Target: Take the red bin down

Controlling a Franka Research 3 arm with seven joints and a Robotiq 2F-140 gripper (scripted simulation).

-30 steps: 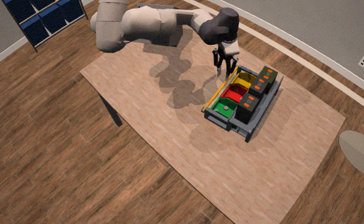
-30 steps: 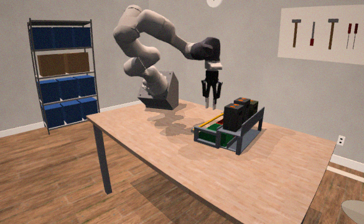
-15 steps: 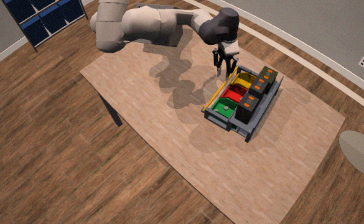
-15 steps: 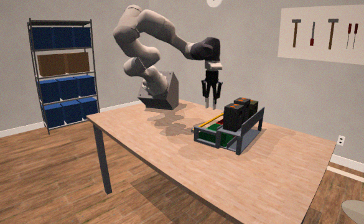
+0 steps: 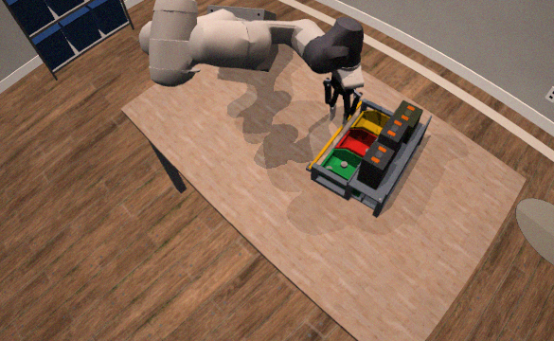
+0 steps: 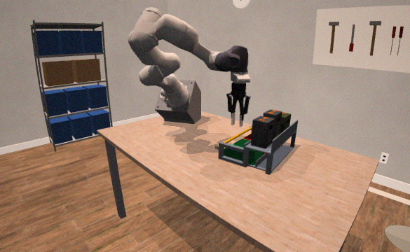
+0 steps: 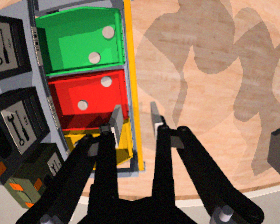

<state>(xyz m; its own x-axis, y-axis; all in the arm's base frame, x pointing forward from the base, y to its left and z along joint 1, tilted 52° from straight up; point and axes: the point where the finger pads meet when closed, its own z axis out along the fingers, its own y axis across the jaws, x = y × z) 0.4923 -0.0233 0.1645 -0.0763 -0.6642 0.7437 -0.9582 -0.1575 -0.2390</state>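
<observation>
Right now the yellow bar is 9 cm below my hand. The rest, counted from my hand: red open bin: 11 cm below, 11 cm ahead, 1 cm to the right; yellow bin: 12 cm ahead, 11 cm below, 10 cm to the left; green bin: 12 cm to the right, 11 cm below, 9 cm ahead.
</observation>
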